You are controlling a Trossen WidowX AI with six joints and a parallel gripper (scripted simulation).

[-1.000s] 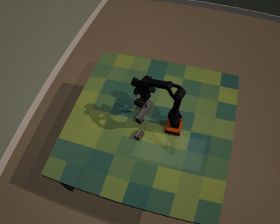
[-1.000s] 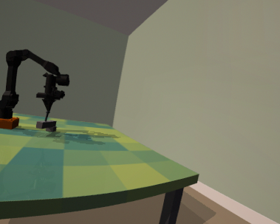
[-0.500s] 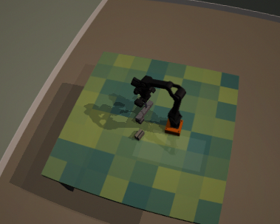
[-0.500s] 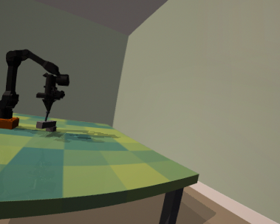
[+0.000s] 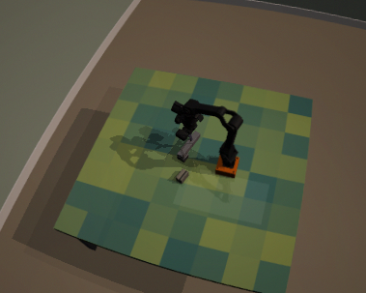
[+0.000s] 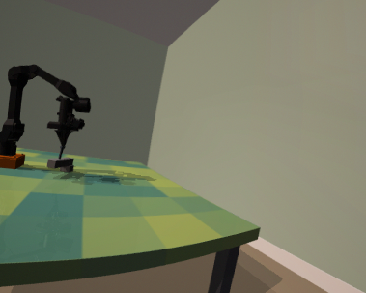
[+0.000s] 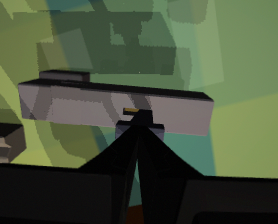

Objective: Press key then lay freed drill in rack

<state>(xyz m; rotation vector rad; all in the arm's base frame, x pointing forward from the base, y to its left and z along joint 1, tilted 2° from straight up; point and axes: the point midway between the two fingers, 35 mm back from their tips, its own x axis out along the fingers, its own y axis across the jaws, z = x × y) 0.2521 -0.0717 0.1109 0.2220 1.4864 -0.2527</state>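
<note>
My gripper tip is 8 cm above the small yellow key, 5 cm to the right of it and 1 cm short of it. Also, from my gripper tip: long grey bar: 9 cm below, 3 cm to the left; small grey rack: 21 cm to the left, 11 cm below, 2 cm behind.
</note>
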